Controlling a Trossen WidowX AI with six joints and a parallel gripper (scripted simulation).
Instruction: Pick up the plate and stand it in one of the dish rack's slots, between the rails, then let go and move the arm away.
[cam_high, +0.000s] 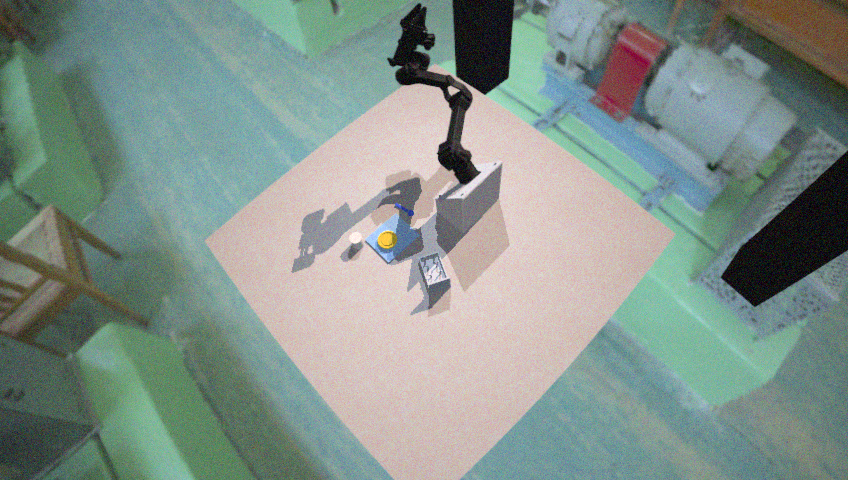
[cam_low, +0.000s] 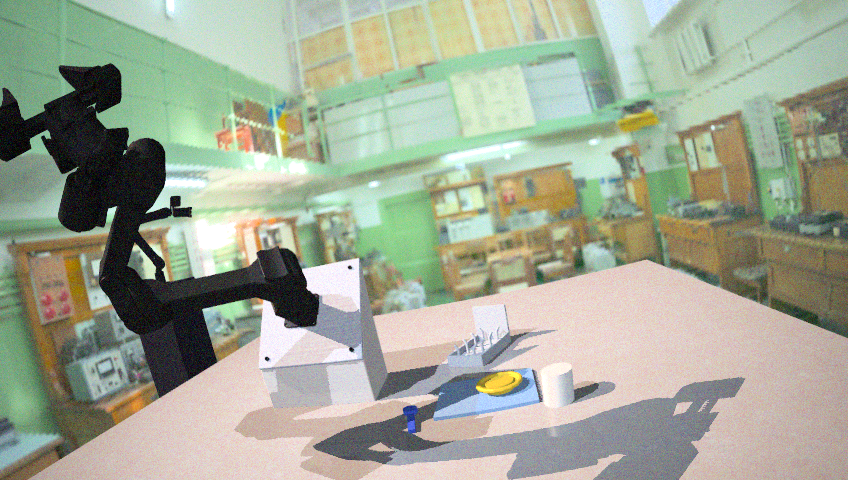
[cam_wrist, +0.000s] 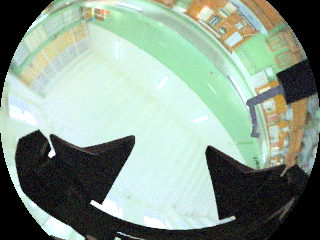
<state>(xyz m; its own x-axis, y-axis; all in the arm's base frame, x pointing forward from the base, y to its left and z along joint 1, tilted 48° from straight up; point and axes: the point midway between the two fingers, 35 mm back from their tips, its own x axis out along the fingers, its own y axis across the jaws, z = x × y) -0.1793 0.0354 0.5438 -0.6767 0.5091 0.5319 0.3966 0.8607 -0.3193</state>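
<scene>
Right now the yellow plate is 570 mm below my gripper tip, 500 mm ahead of it and 290 mm to the left of it. Also, from my gripper tip: blue mat: 580 mm below, 480 mm ahead, 290 mm to the left; blue spoon: 580 mm below, 370 mm ahead, 240 mm to the left; white cup: 590 mm ahead, 560 mm below, 220 mm to the left.
</scene>
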